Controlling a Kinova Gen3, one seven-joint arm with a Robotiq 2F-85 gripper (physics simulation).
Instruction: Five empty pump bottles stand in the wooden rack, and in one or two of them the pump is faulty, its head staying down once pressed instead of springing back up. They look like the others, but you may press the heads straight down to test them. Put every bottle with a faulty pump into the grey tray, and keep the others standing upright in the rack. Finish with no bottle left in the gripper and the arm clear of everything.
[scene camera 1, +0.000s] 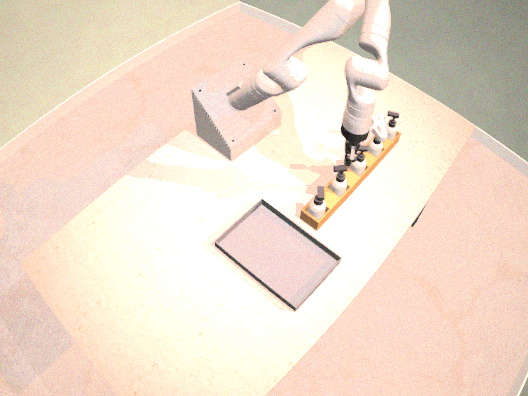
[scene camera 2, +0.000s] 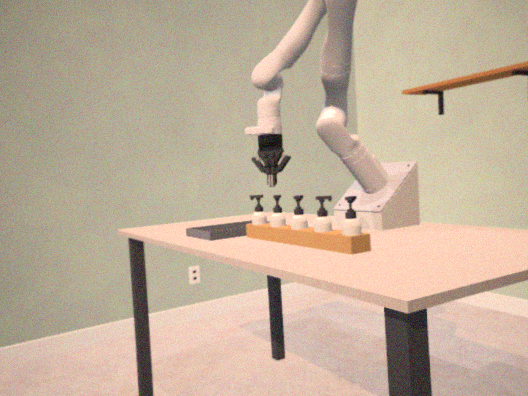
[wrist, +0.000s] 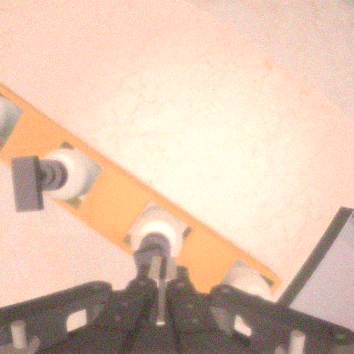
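My gripper (scene camera 2: 272, 186) is visible to me, and the wrist view shows the gripper (wrist: 163, 271) too. There is also a grey tray (scene camera 1: 289, 262), and I can see the tray (scene camera 2: 214, 232) from scene camera 2 as well.
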